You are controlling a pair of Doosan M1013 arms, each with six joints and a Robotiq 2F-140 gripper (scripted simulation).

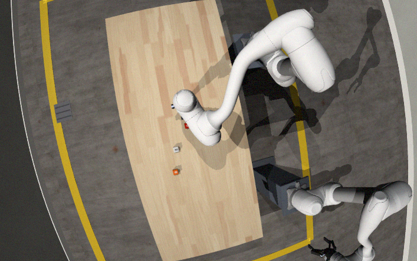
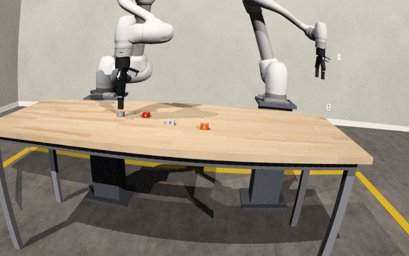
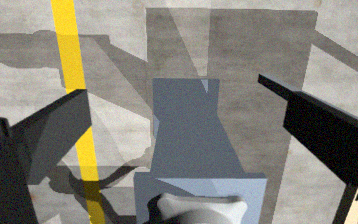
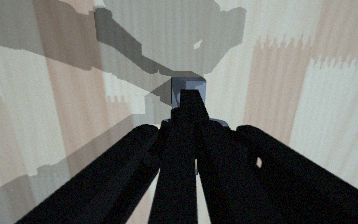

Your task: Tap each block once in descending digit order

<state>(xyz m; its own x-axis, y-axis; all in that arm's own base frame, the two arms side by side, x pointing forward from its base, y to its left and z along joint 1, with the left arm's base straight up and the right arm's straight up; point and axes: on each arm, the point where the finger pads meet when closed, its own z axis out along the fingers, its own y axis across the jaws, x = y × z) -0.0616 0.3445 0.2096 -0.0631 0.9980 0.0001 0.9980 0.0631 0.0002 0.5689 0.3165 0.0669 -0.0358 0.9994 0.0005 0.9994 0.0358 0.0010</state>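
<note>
Now: the red block 130 mm to the left of my right hand and 60 mm below it. Round my right hand: orange block (380 mm to the left, 170 mm ahead, 60 mm below); then white block (250 mm to the left, 120 mm ahead, 60 mm below).
</note>
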